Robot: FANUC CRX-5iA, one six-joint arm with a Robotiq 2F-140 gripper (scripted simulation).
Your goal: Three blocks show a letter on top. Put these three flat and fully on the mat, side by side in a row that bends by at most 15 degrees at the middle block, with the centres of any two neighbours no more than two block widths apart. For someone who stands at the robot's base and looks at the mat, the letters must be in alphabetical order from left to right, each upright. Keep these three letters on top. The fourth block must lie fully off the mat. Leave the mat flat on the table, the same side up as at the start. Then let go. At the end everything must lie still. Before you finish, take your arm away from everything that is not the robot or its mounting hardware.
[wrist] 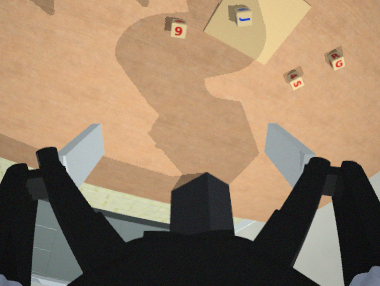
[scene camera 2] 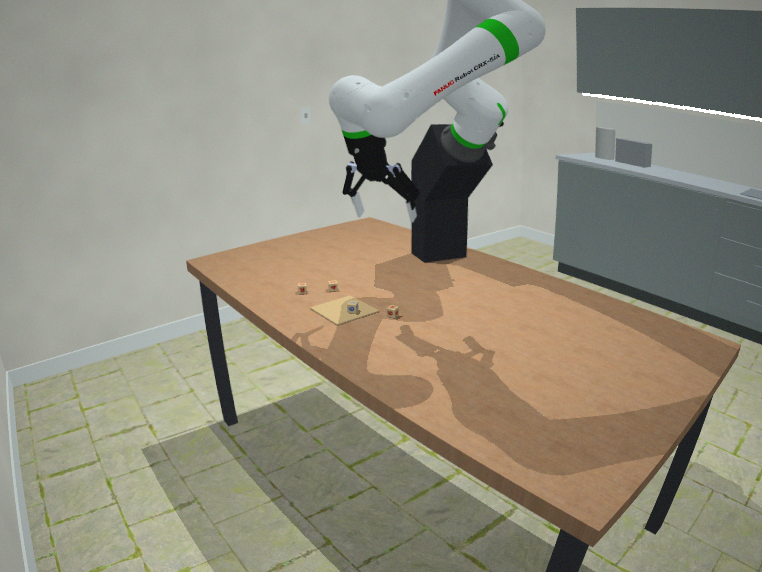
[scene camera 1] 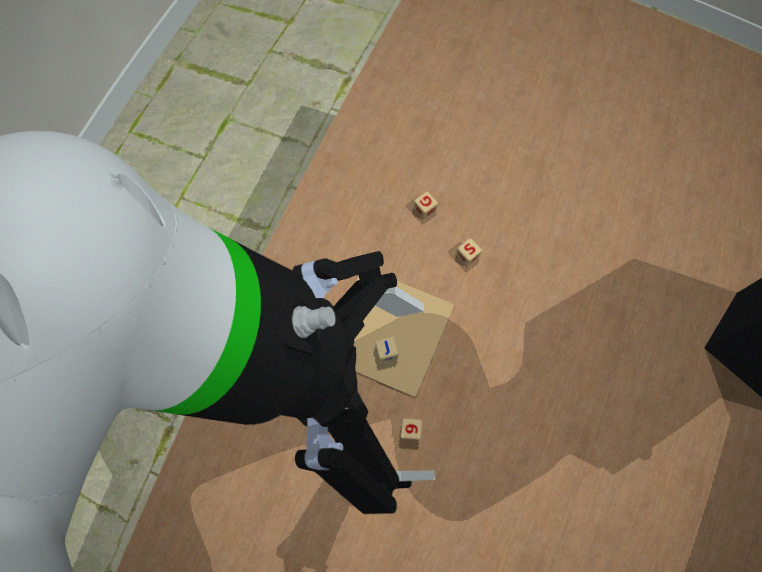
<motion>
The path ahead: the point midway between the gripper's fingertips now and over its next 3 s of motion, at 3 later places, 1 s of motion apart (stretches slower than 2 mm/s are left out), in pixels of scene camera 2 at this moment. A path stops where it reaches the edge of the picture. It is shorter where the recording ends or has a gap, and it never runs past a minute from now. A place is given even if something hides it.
The gripper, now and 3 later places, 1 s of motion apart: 386,216; 406,256; 395,274; 370,280
</motion>
